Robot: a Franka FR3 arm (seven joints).
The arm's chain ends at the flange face. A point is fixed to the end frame.
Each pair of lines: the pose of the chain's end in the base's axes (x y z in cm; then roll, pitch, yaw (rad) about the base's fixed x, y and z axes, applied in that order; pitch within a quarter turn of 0, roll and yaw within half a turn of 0), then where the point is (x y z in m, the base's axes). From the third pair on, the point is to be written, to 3 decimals.
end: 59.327 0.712 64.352 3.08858 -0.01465 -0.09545
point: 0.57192 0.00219 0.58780
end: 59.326 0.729 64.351 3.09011 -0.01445 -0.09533
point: 0.57190 0.00244 0.58778
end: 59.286 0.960 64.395 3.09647 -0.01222 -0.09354
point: 0.571 0.005 0.588
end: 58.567 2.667 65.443 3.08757 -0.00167 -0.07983
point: 0.564 0.021 0.599
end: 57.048 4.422 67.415 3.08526 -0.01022 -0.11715
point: 0.549 0.040 0.619
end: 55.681 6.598 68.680 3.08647 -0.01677 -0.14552
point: 0.535 0.062 0.631
